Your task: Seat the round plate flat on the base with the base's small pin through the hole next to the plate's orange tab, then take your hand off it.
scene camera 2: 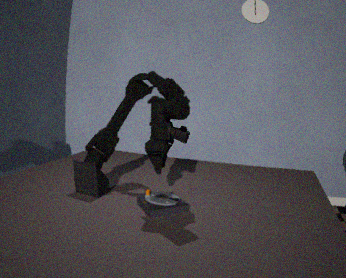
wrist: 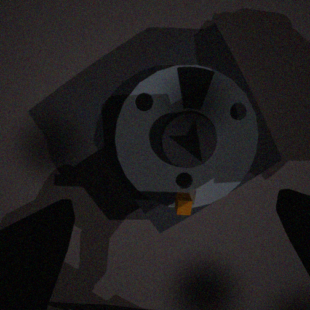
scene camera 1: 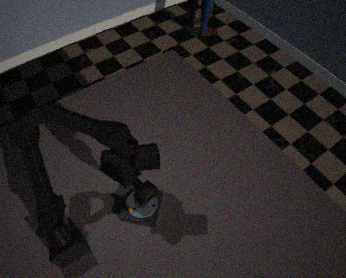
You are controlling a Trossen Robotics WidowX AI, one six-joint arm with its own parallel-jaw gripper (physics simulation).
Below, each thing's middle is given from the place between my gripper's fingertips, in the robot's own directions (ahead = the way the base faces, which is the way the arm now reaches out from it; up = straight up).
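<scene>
There is the round grey plate (wrist: 178, 88), which I see 2 cm to the right of my hand, 1 cm ahead of it and 8 cm below it. A dark square base (wrist: 208, 48) is here too, and counting from my hand I find it 1 cm ahead, 2 cm to the right and 10 cm below.
</scene>
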